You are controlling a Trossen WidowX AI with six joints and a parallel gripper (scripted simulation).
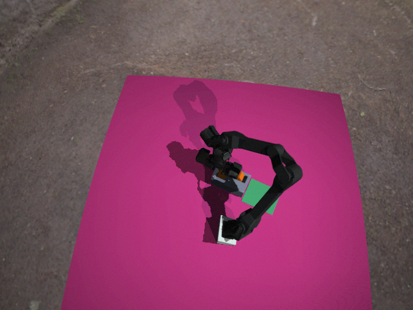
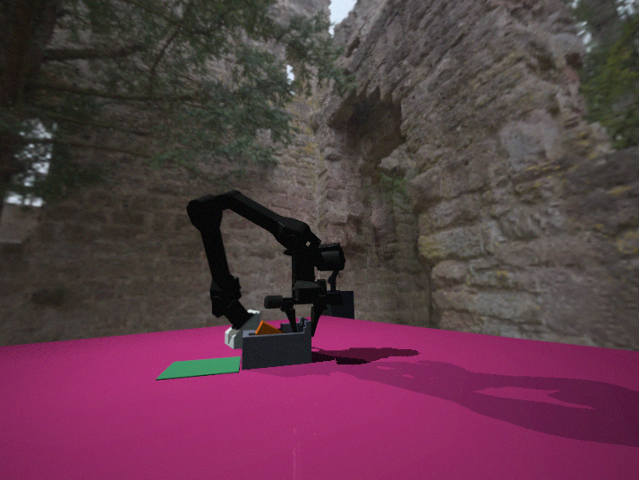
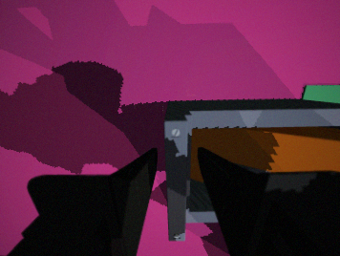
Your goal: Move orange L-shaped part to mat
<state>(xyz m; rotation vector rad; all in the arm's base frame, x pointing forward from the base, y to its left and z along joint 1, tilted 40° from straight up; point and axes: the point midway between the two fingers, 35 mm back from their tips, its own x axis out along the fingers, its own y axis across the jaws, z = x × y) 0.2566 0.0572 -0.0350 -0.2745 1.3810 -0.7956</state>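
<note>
The orange L-shaped part is 40 mm to the right of my gripper tip and 20 mm behind it. The rest, counted from my gripper tip: green mat (210 mm to the right, 80 mm behind, 60 mm below).
</note>
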